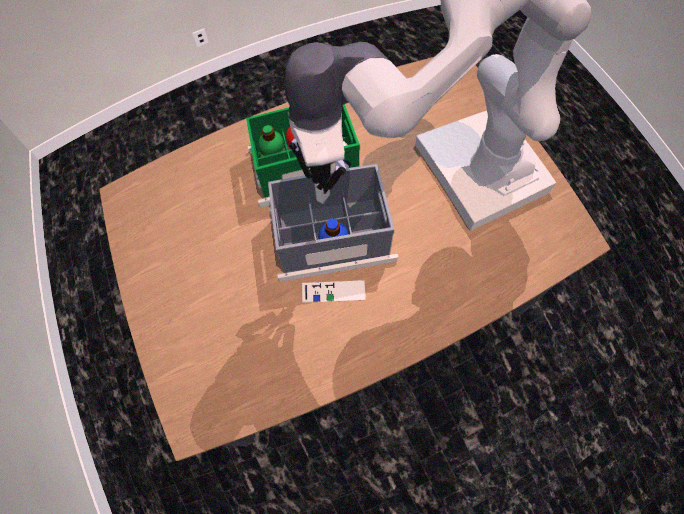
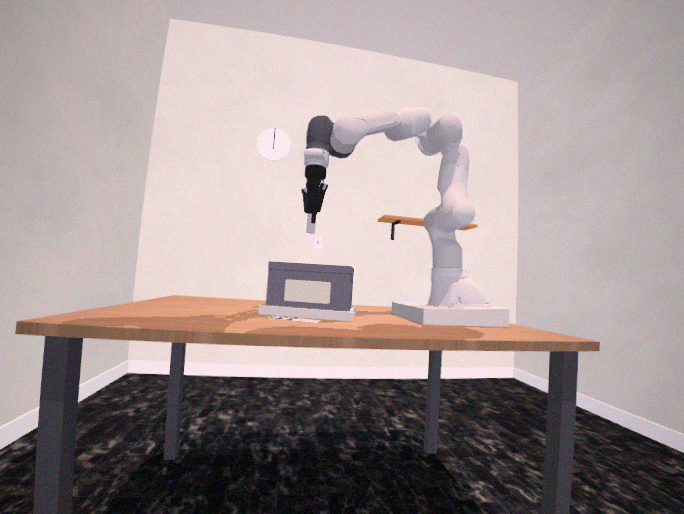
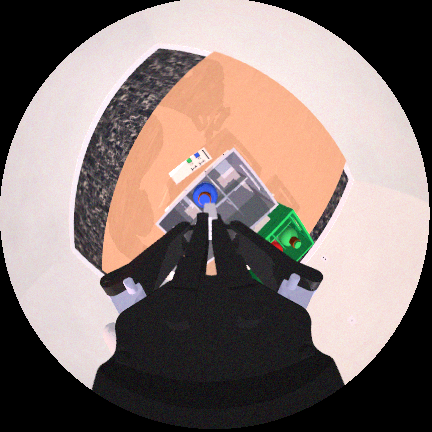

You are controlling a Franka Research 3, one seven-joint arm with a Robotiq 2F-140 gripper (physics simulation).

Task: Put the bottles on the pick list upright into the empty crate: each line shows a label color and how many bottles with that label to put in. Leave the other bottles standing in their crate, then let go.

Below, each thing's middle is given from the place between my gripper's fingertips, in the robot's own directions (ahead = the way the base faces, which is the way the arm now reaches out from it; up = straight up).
My hand is 270 mm above the white strip [image 2: 262,309], 60 mm to the right of it and 10 mm past it. Also, from my hand: pick list [image 1: 342,290] (280 mm below, 110 mm to the left, 20 mm ahead).
